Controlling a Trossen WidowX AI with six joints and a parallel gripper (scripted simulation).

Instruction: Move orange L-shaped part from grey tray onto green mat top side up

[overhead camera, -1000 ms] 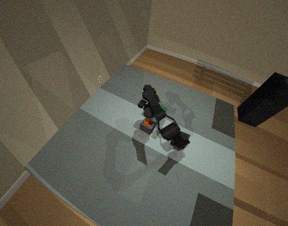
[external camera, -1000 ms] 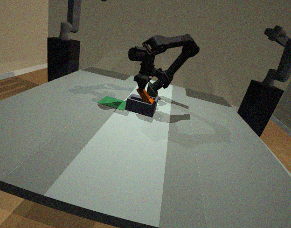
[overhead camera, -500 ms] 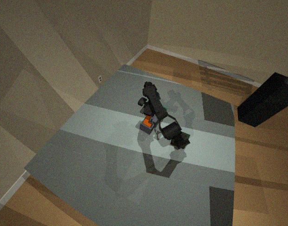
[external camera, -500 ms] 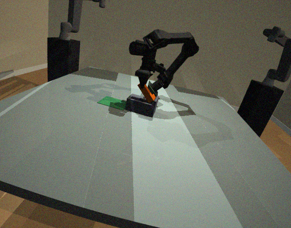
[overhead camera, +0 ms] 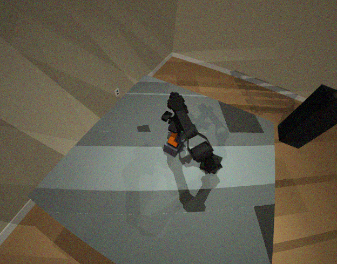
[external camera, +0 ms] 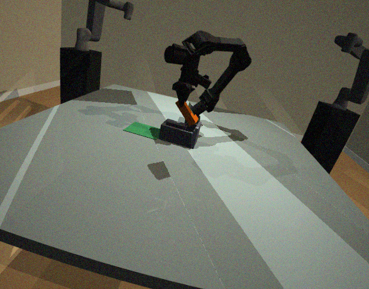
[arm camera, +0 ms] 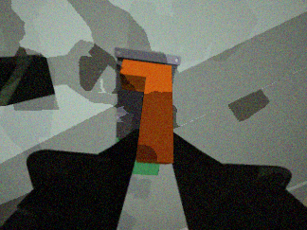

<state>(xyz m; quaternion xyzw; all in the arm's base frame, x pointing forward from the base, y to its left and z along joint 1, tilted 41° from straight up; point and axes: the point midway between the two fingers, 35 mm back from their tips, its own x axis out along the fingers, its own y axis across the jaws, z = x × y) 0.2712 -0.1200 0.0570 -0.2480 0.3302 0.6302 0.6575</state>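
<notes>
The green mat lies 17 cm below my gripper tip, 14 cm to the right of it and 3 cm behind it. Also, from my gripper tip: orange L-shaped part (3 cm to the left, 3 cm below, 1 cm behind).
</notes>
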